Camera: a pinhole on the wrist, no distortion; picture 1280 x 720 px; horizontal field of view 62.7 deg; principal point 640.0 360.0 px. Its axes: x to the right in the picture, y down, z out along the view. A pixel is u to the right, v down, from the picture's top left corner.
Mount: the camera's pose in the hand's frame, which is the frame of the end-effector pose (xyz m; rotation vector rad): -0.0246 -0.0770 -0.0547 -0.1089 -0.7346 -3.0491
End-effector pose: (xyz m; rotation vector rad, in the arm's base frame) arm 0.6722 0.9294 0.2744 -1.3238 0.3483 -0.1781
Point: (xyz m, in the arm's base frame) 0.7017 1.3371 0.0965
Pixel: 815 101
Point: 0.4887 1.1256 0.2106
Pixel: outside the picture
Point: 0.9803 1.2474 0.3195
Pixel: 255 666
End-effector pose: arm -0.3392 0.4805 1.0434 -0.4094 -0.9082 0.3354
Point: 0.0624 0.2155 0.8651
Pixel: behind the camera
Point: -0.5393 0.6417 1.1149
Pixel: 614 208
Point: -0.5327 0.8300 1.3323
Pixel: 175 299
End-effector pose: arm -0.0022 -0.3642 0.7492 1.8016 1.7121 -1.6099
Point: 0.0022 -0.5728 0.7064
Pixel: 976 161
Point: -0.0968 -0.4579 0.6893
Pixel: 524 540
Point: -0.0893 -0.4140 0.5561
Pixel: 45 327
